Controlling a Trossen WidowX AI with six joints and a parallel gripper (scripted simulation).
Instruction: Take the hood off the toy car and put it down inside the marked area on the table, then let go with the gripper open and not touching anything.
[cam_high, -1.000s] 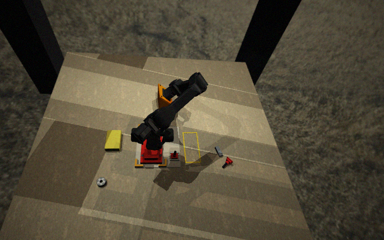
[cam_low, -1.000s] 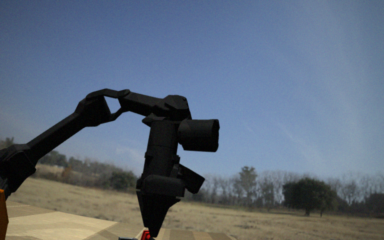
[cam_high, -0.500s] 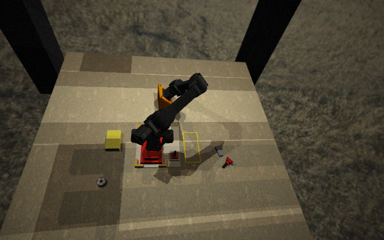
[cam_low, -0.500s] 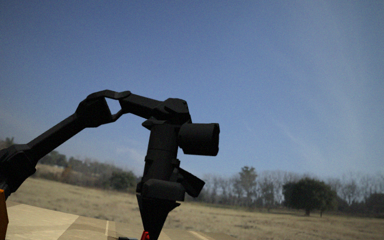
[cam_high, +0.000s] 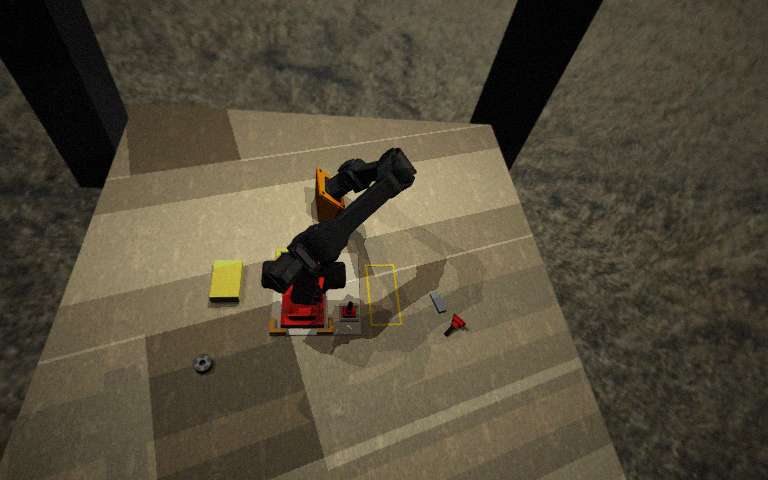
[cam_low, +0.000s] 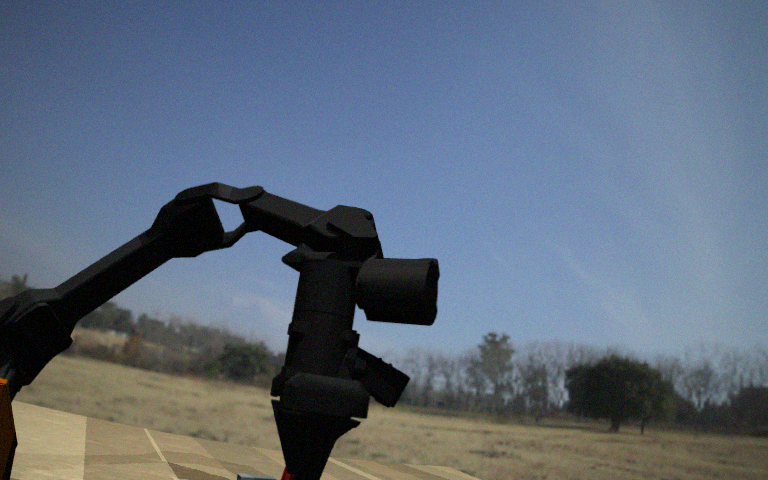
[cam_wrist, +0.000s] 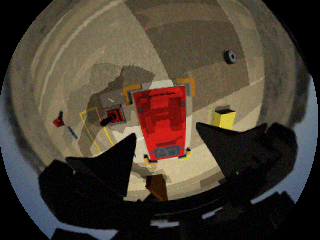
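My gripper tip is 50 mm above the red hood. From my gripper tip the other things lie so: yellow block 70 mm behind, 200 mm to the right, 70 mm below.
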